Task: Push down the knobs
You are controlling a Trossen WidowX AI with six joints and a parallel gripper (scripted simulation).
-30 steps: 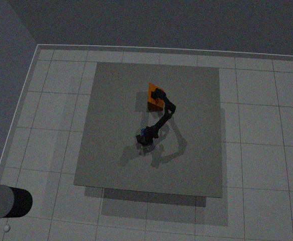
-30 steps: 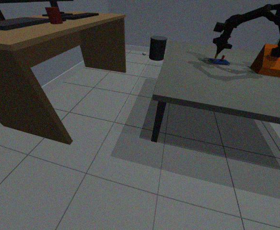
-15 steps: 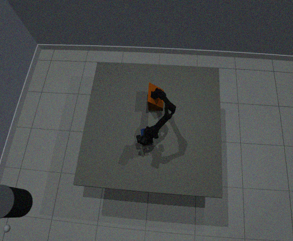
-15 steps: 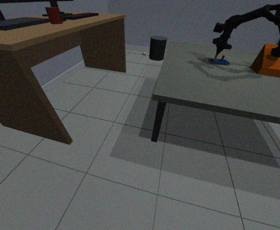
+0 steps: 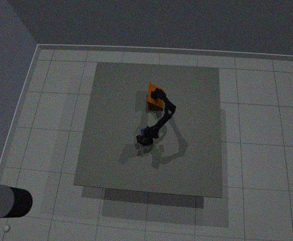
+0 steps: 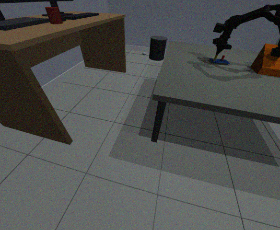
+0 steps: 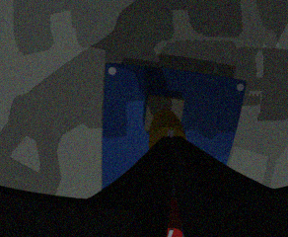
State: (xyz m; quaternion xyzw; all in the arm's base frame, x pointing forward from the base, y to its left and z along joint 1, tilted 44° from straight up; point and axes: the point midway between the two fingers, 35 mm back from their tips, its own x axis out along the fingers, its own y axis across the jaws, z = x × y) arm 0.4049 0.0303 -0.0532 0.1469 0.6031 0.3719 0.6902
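Now: gripper tip 10 mm above the yellow knob. Also, from my gripper tip: red knob (70 mm behind, 20 mm to the right, 20 mm below).
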